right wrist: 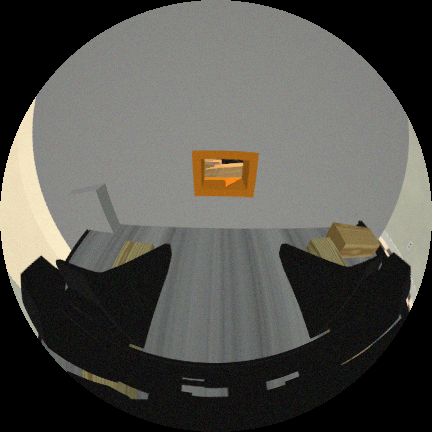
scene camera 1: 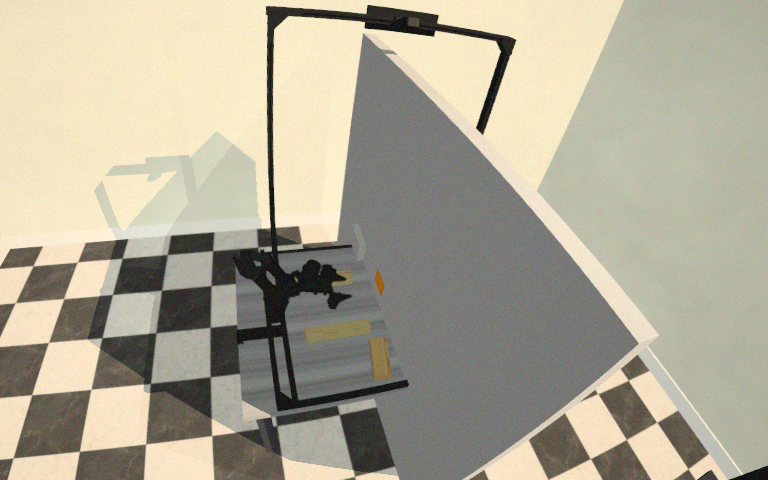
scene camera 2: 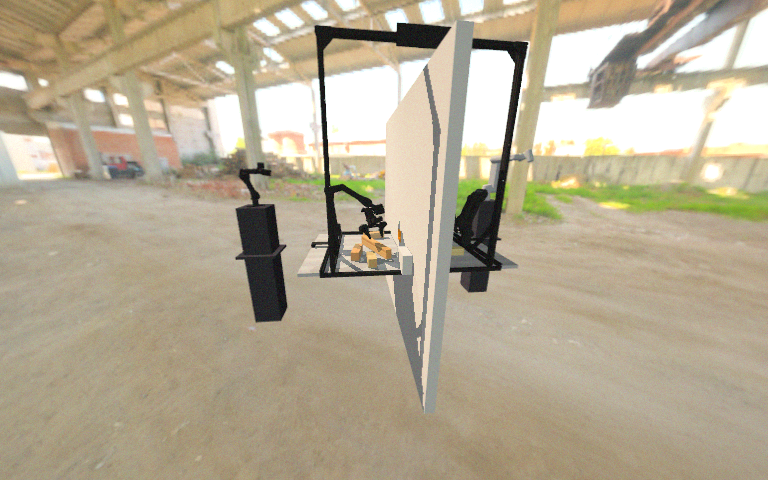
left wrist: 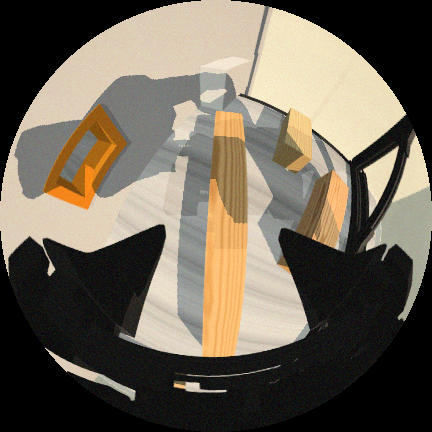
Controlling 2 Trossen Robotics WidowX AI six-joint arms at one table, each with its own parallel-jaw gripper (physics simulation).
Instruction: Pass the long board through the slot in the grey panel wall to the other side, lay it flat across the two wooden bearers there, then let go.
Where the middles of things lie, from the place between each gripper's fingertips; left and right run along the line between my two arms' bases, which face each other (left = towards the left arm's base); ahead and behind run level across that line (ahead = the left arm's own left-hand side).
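My left hand is 180 mm to the left of the orange-framed slot [left wrist: 80,191] and 20 mm below it. Counted from my right hand, I see the slot 150 mm to the left and 10 mm above.
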